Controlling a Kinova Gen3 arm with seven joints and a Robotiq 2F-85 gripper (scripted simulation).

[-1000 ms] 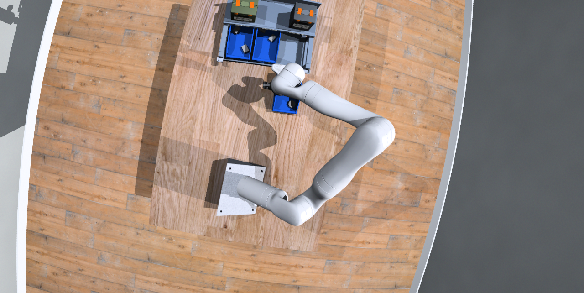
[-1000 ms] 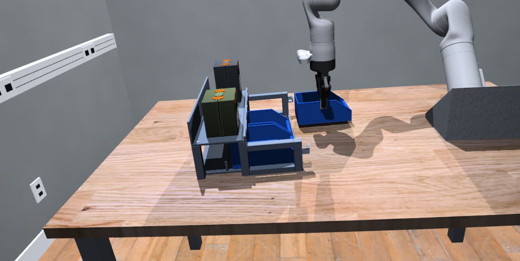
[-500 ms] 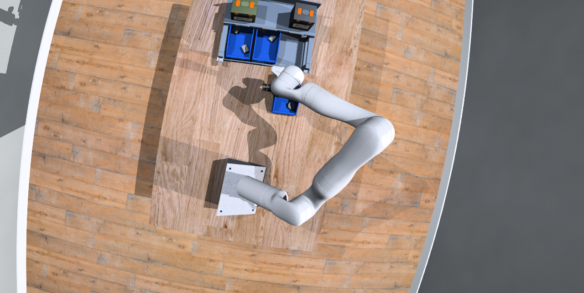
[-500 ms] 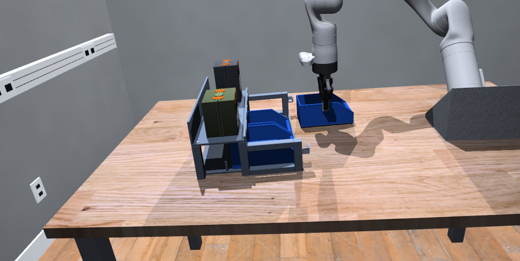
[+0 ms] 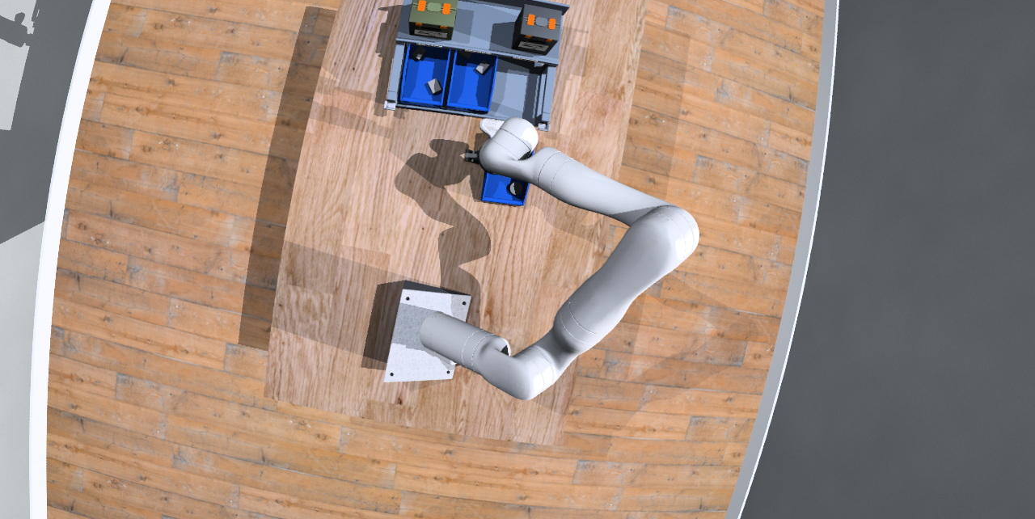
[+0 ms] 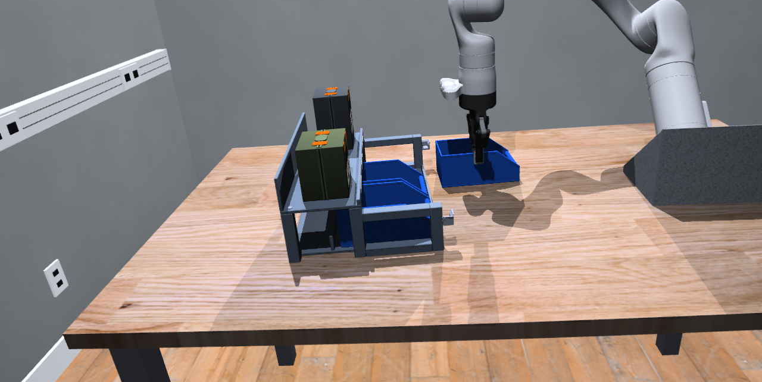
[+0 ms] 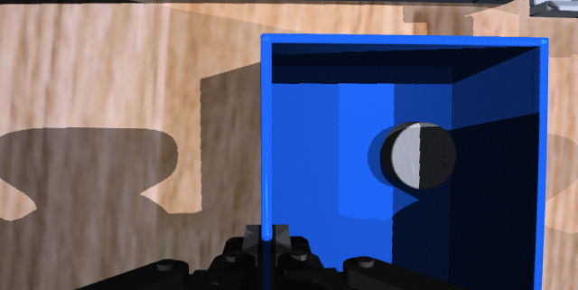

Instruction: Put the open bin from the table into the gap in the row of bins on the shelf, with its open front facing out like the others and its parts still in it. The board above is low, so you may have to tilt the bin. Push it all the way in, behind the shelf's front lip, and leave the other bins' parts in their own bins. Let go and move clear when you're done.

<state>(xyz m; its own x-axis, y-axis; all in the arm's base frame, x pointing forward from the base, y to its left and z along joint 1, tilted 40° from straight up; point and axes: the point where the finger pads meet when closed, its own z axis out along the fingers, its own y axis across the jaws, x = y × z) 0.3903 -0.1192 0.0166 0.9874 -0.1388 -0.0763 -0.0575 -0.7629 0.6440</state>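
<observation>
Right now the round grey part is 3 cm ahead of my hand, 8 cm to the right of it and 6 cm below it. The rest, counted from my hand: green box 32 cm ahead, 16 cm to the left, 8 cm above; dark box 30 cm ahead, 7 cm to the right, 9 cm above; shelf 24 cm ahead, 5 cm to the left.
</observation>
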